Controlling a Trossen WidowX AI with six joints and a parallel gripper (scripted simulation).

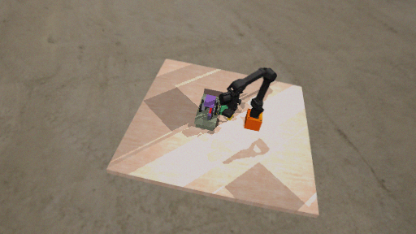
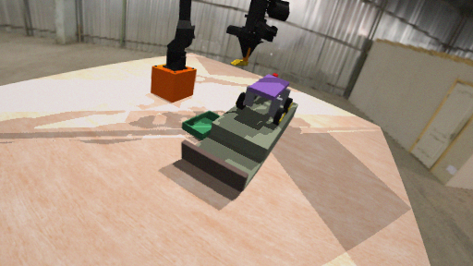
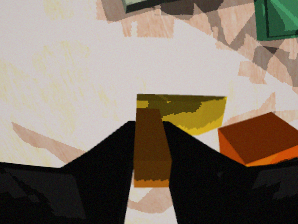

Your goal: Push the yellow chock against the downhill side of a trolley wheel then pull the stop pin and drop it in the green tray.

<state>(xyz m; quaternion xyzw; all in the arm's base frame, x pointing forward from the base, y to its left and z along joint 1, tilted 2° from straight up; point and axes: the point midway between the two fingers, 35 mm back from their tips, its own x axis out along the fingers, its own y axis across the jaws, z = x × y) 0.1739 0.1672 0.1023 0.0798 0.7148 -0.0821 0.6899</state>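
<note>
Now: the yellow chock 2 cm to the right of my gripper tip and 1 cm below it. Round my gripper tip: stop pin 14 cm ahead, 3 cm to the right, 5 cm below; then dark raised lip 19 cm ahead, 38 cm to the right, 14 cm below; then trolley 17 cm ahead, 13 cm to the right, 6 cm below.
</note>
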